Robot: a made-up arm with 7 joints.
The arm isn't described. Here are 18 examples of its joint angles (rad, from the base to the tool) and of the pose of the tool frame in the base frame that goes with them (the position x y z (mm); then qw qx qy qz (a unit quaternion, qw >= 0)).
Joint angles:
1: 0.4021 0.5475 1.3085 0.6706 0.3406 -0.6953 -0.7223
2: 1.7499 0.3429 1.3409 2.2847 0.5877 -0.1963 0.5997
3: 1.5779 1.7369 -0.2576 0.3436 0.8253 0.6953 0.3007
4: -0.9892 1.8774 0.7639 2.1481 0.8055 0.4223 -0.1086
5: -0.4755 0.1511 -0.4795 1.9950 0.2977 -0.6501 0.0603
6: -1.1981 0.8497 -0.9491 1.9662 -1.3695 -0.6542 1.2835
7: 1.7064 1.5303 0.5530 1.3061 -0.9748 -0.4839 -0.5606
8: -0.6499 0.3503 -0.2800 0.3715 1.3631 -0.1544 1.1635
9: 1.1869 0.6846 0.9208 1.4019 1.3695 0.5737 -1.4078
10: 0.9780 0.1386 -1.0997 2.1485 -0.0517 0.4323 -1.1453
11: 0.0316 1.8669 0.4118 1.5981 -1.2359 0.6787 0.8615
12: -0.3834 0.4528 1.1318 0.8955 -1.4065 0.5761 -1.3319
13: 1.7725 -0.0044 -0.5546 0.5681 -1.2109 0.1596 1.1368
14: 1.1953 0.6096 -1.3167 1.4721 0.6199 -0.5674 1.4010
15: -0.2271 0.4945 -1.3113 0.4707 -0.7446 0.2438 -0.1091
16: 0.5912 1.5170 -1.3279 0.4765 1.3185 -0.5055 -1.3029
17: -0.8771 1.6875 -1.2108 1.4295 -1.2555 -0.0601 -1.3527
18: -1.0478 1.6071 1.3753 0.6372 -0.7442 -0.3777 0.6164
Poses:
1: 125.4 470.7 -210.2 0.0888 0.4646 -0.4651 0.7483
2: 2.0 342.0 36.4 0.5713 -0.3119 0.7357 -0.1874
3: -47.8 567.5 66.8 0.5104 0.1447 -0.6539 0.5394
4: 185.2 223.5 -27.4 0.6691 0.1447 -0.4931 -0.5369
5: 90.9 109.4 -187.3 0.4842 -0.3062 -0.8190 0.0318
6: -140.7 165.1 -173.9 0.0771 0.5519 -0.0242 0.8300
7: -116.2 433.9 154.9 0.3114 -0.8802 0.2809 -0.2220
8: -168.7 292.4 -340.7 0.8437 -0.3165 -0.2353 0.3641
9: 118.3 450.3 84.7 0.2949 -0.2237 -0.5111 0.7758
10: 131.6 37.5 5.8 0.2397 0.0221 -0.9702 0.0262
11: 184.3 338.0 140.9 0.3869 0.8884 0.0298 -0.2453
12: -22.7 451.8 -239.0 0.1978 0.9373 0.1582 -0.2393
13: 345.0 118.0 166.7 0.5486 0.4329 -0.3393 -0.6297
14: 291.1 140.3 -59.4 0.1100 -0.3455 -0.3481 -0.8645
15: -61.9 279.6 -374.4 0.4879 0.0937 0.0573 -0.8660
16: 81.3 553.6 -80.4 0.2640 0.8347 -0.3970 0.2757
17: -79.5 425.7 -159.6 0.2436 -0.1373 -0.4761 -0.8338
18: 127.4 537.0 46.0 0.6981 0.5090 -0.0070 -0.5035
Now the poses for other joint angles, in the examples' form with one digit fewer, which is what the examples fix.
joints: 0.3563 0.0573 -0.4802 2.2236 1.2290 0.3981 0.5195
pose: 163 107 -22 0.257 -0.762 -0.536 -0.256
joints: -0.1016 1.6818 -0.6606 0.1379 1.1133 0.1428 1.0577
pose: 25 579 25 0.957 0.236 -0.162 0.057
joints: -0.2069 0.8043 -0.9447 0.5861 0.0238 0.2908 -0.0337
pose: -1 380 -330 0.829 0.246 0.133 -0.485
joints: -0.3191 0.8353 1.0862 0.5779 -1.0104 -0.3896 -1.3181
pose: -5 520 -182 0.261 0.920 -0.281 -0.081
